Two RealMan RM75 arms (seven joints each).
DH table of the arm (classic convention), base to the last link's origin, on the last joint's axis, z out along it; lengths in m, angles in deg. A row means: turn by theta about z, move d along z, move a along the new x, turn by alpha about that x. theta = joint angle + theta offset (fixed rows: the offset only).
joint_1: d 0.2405; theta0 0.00; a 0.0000; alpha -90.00
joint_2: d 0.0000; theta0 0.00; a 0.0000; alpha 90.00
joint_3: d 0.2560; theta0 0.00; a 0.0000; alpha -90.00
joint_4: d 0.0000; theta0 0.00; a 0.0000; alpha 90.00
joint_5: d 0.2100; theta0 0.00; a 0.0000; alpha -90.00
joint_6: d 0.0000; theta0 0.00; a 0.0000; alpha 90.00
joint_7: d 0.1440; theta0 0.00; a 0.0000; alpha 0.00
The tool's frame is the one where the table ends.
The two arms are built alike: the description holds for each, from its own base.
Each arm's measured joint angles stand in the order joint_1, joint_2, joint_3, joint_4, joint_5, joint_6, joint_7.
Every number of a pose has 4 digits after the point.
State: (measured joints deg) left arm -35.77 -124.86 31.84 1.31 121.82 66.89 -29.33; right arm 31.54 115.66 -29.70 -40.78 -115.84 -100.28 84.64
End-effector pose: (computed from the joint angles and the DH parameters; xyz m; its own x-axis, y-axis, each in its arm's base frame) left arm -0.2600 0.2637 -0.1522 0.9256 0.0493 0.3752 0.1404 -0.9655 -0.2194; right arm 0.2581 0.3312 0.0524 0.7354 -0.3384 -0.5871 -0.4783 -0.8729 -0.0960
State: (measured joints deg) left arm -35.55 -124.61 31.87 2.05 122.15 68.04 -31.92; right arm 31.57 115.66 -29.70 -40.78 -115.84 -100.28 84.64
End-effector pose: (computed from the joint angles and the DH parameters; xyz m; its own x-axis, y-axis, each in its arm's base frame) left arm -0.2610 0.2646 -0.1483 0.9179 0.0808 0.3885 0.1706 -0.9643 -0.2026; right arm 0.2580 0.3313 0.0524 0.7356 -0.3380 -0.5871 -0.4778 -0.8732 -0.0960
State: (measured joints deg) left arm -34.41 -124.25 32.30 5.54 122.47 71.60 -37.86; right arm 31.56 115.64 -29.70 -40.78 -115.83 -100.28 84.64
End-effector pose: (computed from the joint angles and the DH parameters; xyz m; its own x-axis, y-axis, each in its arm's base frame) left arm -0.2648 0.2681 -0.1354 0.8975 0.1390 0.4186 0.2300 -0.9572 -0.1754; right arm 0.2580 0.3313 0.0526 0.7356 -0.3379 -0.5871 -0.4780 -0.8731 -0.0963
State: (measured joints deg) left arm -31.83 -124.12 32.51 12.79 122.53 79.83 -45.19; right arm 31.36 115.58 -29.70 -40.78 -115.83 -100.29 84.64
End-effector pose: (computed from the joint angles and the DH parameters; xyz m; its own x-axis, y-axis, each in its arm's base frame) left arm -0.2670 0.2703 -0.1100 0.8563 0.1818 0.4835 0.2791 -0.9505 -0.1369; right arm 0.2594 0.3305 0.0530 0.7349 -0.3402 -0.5866 -0.4808 -0.8714 -0.0971
